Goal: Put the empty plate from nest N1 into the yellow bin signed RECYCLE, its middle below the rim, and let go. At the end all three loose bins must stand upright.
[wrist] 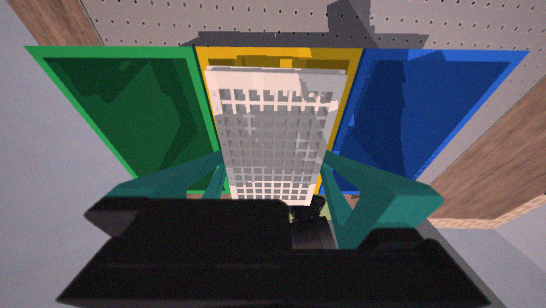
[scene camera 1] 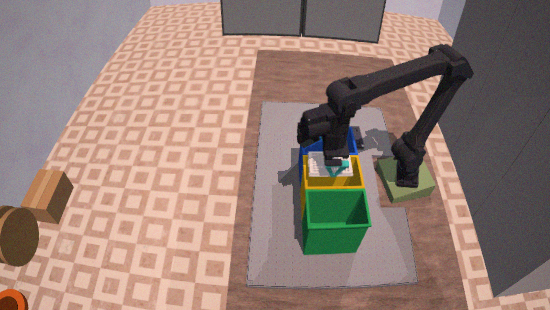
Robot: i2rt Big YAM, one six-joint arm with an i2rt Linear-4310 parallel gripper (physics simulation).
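Places are measured from the arm's base along level axes (x back, y right, z up), in metres.
Where they show: gripper, between the fingertips: (wrist: 273,154) (scene camera 1: 331,165); arm's base, origin of its link: (scene camera 1: 407,174).
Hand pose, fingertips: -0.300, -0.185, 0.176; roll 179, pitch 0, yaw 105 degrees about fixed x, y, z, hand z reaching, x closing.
Note:
Each offset is from my fingertips to the top centre of the thing, as dx, dy, dz. Level surfaces: height alone.
A white gridded plate @[-0.005, -0.001, +0.015] (scene camera 1: 315,165) (wrist: 272,135) is held nearly level over the mouth of the yellow bin @[+0.010, +0.007, -0.033] (scene camera 1: 334,187) (wrist: 353,75). In the wrist view it lies between the bin's two side walls, with a strip of yellow at its far end. How high it sits against the rim is hard to tell. My gripper (scene camera 1: 337,169) (wrist: 273,154) is shut on the plate, with a teal finger at each long side. The yellow bin stands upright between the green bin @[+0.043, -0.122, -0.033] (scene camera 1: 331,241) (wrist: 125,110) and the blue bin @[-0.023, +0.135, -0.033] (scene camera 1: 356,141) (wrist: 425,110), both upright. The RECYCLE sign does not show.
The bins stand close together in a row on the grey perforated mat @[dz -0.213] (scene camera 1: 280,260) (wrist: 150,15). The arm's base sits on an olive block (scene camera 1: 425,184) to the right. A small dark object lies beside the blue bin, partly hidden. Grey cabinets (scene camera 1: 262,19) stand at the back.

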